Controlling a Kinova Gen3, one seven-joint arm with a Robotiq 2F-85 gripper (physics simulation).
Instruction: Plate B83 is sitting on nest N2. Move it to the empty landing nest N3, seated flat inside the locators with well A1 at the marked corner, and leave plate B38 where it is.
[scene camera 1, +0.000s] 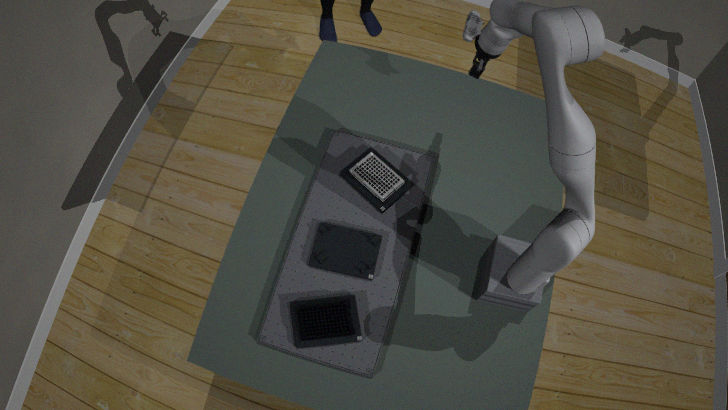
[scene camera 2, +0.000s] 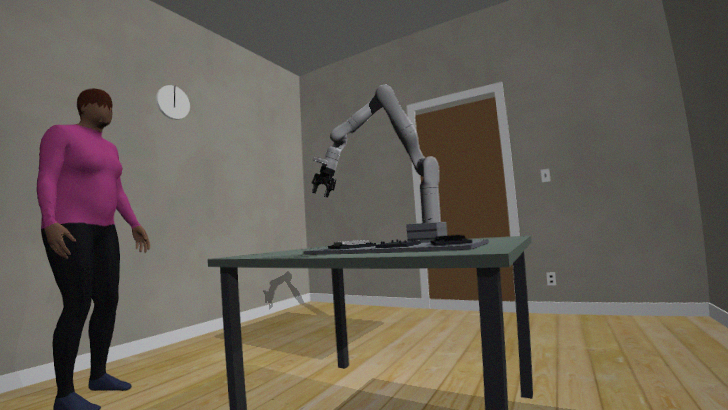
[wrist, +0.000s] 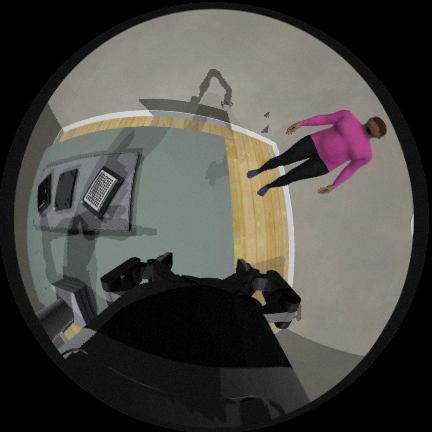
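Observation:
Three dark nests stand in a row. A white well plate lies in one end nest. A black well plate lies in the other end nest. The middle nest is empty, with locators at its corners. Each nest has a small white corner mark in scene camera 1. No plate or nest label is readable, so I cannot tell which plate is B83. My gripper is open and empty, high above the table and away from the plates.
The nests stand on a grey perforated board on the green table. The arm's grey base block stands beside the board. A person stands beyond the table's end.

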